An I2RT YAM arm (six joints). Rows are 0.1 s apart.
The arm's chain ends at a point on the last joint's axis. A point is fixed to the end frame.
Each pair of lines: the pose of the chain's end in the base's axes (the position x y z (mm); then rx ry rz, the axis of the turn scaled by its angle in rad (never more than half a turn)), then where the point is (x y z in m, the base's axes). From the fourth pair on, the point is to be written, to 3 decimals.
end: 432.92, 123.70, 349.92, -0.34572, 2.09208, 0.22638
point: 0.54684 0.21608 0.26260
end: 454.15, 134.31, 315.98, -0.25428, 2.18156, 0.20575
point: 0.56723 0.21860 0.21984
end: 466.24, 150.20, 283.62, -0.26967, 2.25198, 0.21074
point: 0.57132 0.23450 0.17881
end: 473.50, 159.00, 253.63, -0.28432, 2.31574, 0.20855
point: 0.571 0.242 0.141
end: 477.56, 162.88, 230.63, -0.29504, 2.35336, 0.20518
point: 0.570 0.246 0.114
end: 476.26, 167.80, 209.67, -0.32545, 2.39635, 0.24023
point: 0.561 0.254 0.089
